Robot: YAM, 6 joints.
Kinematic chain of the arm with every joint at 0, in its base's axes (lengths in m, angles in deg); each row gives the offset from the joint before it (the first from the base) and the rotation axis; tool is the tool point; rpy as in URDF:
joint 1: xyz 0 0 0.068 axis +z
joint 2: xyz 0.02 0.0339 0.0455 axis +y
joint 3: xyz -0.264 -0.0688 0 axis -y
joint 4: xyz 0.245 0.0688 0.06 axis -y
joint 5: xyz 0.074 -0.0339 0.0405 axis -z
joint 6: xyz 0.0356 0 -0.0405 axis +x
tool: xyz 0 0 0 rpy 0 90 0
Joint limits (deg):
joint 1: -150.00..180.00
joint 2: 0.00..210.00
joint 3: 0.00..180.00
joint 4: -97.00..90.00
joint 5: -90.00..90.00
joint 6: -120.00..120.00
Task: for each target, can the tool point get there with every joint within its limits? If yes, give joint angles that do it. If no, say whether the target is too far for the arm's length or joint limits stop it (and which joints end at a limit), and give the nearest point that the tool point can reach.
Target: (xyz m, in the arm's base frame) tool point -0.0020 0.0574 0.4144
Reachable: yes | joints 116.35 30.23 66.23 -50.17 41.80 -22.23
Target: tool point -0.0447 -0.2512 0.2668
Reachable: yes | joints -94.24 72.19 29.02 58.39 46.93 -7.03
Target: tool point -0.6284 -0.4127 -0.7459
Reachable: no: too far | nearest point -0.3799 -0.2495 -0.3161 | short by 0.523 m
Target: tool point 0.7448 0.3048 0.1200
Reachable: no: too far | nearest point 0.5977 0.2446 0.1187 | short by 0.159 m
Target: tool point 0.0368 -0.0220 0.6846
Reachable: yes | joints -65.66 66.20 119.73 22.37 -43.44 -94.62
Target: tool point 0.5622 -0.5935 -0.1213
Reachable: no: too far | nearest point 0.4266 -0.4504 -0.0633 | short by 0.206 m
